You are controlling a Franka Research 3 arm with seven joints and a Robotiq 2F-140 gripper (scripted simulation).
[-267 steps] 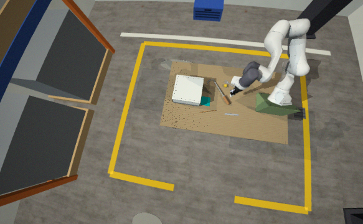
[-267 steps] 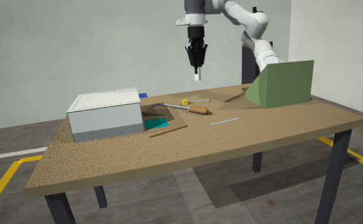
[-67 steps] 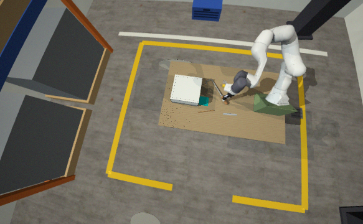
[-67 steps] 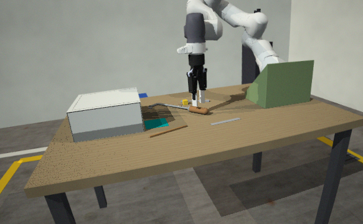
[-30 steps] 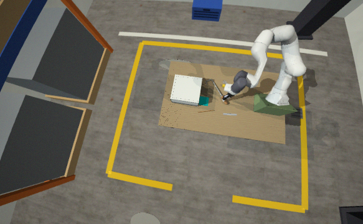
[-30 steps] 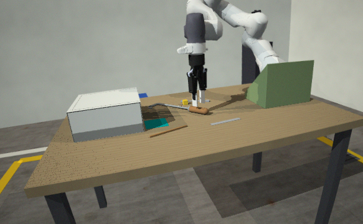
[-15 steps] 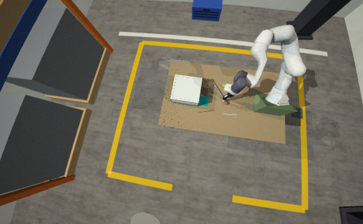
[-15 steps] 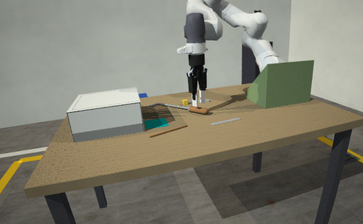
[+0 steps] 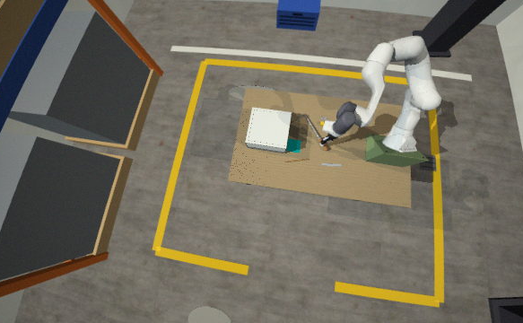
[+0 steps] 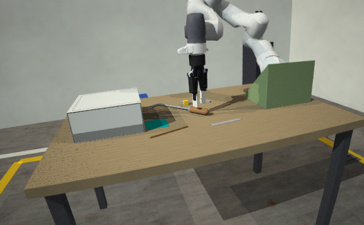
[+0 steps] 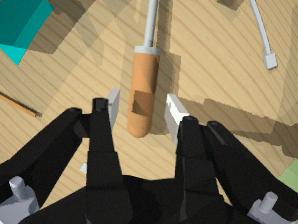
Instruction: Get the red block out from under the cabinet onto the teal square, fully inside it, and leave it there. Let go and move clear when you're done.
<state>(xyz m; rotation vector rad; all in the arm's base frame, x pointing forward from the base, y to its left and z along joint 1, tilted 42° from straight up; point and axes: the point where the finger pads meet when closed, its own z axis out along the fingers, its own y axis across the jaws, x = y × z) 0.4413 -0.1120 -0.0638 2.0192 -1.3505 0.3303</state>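
Now: hand 180 mm to the left of the yellow cube and 70 mm above it. From my hand the other things lie so: hook tool: 90 mm ahead, 100 mm to the right, 70 mm below; then flat grey bar: 50 mm behind, 160 mm to the left, 80 mm below; then grey fork-like tool: 80 mm behind, 190 mm to the right, 80 mm below.
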